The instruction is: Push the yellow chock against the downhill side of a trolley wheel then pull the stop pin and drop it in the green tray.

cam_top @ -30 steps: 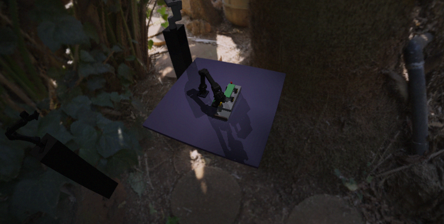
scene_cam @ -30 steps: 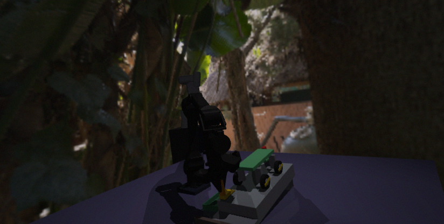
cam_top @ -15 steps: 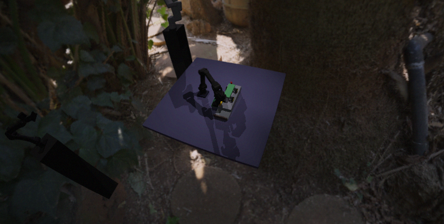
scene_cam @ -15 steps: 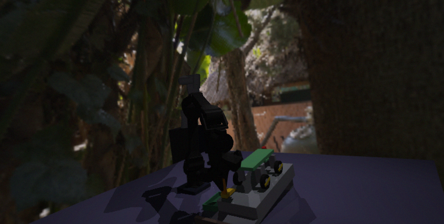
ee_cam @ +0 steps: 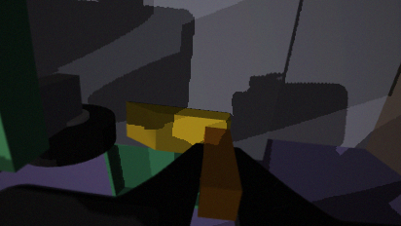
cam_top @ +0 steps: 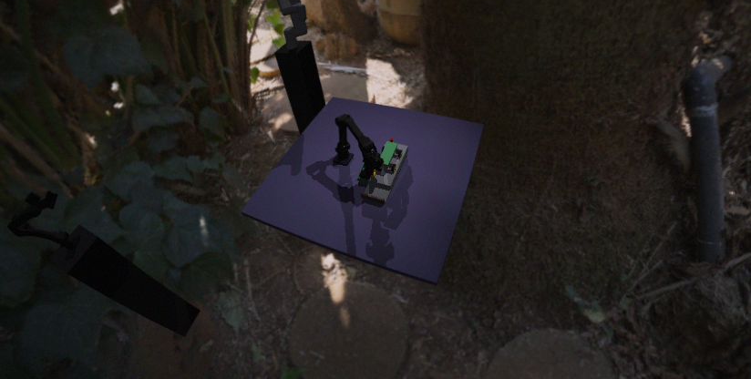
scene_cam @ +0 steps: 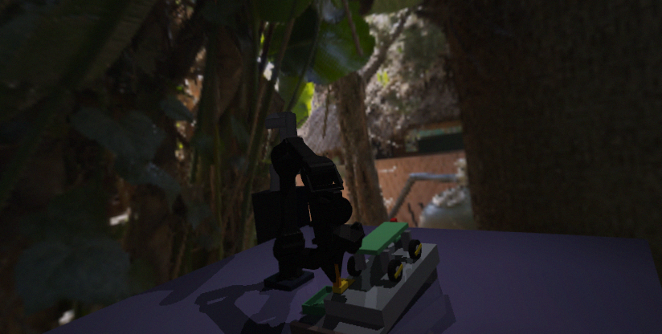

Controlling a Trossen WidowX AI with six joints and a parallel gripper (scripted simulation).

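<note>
The stop pin is 25 cm to the left of my gripper tip, 5 cm ahead of it and 5 cm above it. From my gripper tip the other things lie so: brown strip 14 cm to the right, 6 cm below, 5 cm ahead; yellow chock 2 cm to the left, 1 cm below; green-decked trolley 14 cm to the left, 6 cm ahead, 3 cm above.
</note>
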